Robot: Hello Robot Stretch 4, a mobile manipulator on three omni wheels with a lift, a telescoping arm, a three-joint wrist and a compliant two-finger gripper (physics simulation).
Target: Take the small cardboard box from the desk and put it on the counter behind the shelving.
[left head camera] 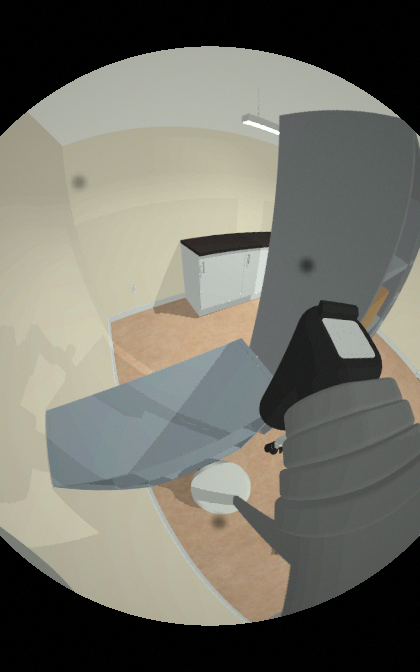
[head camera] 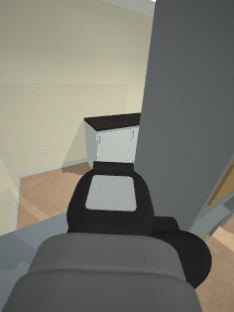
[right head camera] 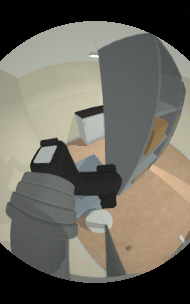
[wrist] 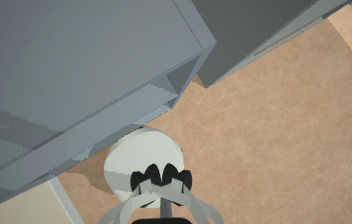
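Seen in the pictures: gripper, fingertip midpoint: (wrist: 161, 176); robot's base, link origin: (right head camera: 99, 220) (wrist: 147, 163).
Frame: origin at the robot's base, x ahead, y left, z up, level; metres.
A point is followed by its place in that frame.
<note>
The counter (head camera: 112, 121) @[x 2.247, y 0.082, z 0.882 m] (left head camera: 225, 243) (right head camera: 90, 112) @[x 2.090, y 0.094, z 0.882 m] has a dark top and white doors and stands against the far wall, partly hidden by the tall grey shelving (head camera: 185, 100) @[x 0.624, y -0.250, z 1.465 m] (left head camera: 340, 200) (right head camera: 127, 100) @[x 0.599, y -0.265, z 1.435 m] (wrist: 250, 35) @[x 0.474, y -0.337, z 0.708 m]. A small brown box (right head camera: 128, 248) @[x -0.634, y -0.469, z 0.014 m] lies on the floor in the right head view; whether it is the task's box I cannot tell. The desk cannot be made out. My gripper (wrist: 161, 176) @[x 0.166, y -0.088, z 1.036 m] (left head camera: 271, 447) is shut with its fingertips close together and no box between them. It hangs above my white round base (left head camera: 220, 480) (right head camera: 99, 220) @[x 0.005, y -0.013, z 0.187 m] (wrist: 142, 150) @[x 0.096, y 0.011, z 0.187 m].
A low blue-grey cabinet (head camera: 30, 255) @[x 0.277, y 0.254, z 1.032 m] (left head camera: 150, 425) (wrist: 100, 60) @[x 0.301, y -0.017, z 1.032 m] lies between my base and the counter, its edge close to the base in the wrist view. The shelving's end stands beside the cabinet's corner. An orange-brown box (left head camera: 376, 307) (right head camera: 156, 135) @[x 0.601, y -0.590, z 1.162 m] stands in the shelving.
</note>
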